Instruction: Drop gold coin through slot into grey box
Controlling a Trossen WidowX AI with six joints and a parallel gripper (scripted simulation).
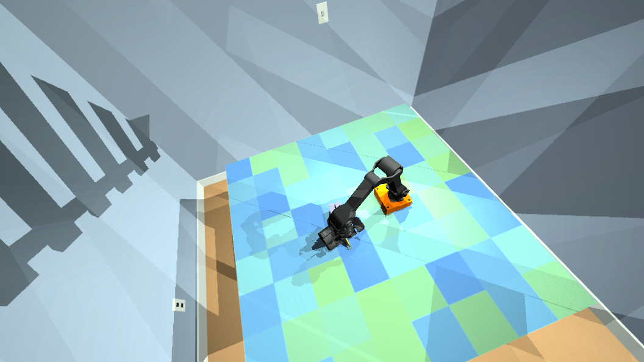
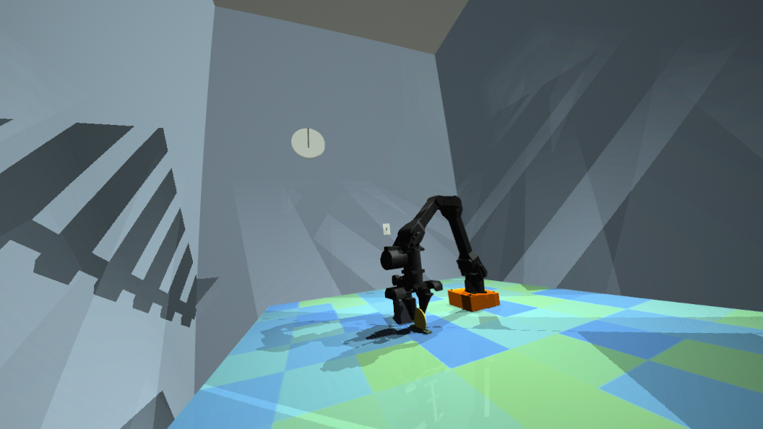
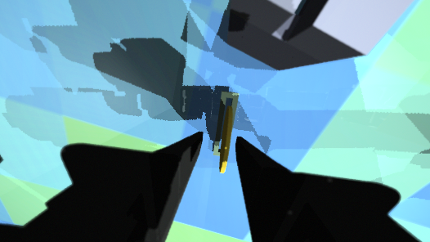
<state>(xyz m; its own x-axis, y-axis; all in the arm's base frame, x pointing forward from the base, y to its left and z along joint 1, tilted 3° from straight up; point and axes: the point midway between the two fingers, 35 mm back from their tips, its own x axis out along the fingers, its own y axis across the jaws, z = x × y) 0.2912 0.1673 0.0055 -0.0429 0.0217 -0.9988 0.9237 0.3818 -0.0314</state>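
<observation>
My gripper tip is now 1 cm past the gold coin.
</observation>
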